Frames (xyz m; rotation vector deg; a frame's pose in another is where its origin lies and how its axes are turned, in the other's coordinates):
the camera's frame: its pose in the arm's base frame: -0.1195 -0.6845 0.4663 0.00 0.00 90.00
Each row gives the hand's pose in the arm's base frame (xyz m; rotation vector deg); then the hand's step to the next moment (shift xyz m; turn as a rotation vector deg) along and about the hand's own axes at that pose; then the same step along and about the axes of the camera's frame.
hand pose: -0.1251 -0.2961 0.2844 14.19 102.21 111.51
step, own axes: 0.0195 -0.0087 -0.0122 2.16 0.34 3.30
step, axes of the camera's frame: -0.0015 0.0203 -0.0137 3.91 0.48 0.36
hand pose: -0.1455 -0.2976 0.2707 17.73 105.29 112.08
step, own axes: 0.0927 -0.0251 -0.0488 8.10 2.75 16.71
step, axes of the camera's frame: -0.0005 0.0994 -0.0416 18.49 0.09 3.21
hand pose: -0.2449 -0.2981 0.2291 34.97 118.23 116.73
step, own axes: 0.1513 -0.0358 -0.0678 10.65 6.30 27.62
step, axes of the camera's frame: 0.0004 0.1694 -0.0083 29.42 -2.61 6.61
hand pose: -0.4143 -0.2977 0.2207 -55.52 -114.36 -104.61
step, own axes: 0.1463 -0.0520 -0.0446 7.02 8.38 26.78
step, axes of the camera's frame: 0.0009 0.1516 0.0557 27.52 -6.41 6.18
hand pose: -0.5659 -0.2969 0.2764 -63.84 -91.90 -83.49
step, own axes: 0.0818 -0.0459 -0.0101 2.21 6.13 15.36
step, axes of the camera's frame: 0.0016 0.0749 0.0574 15.53 -5.60 2.42
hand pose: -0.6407 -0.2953 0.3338 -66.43 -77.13 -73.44
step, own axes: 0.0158 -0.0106 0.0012 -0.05 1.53 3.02
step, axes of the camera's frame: 0.0016 0.0127 0.0141 3.04 -1.49 0.04
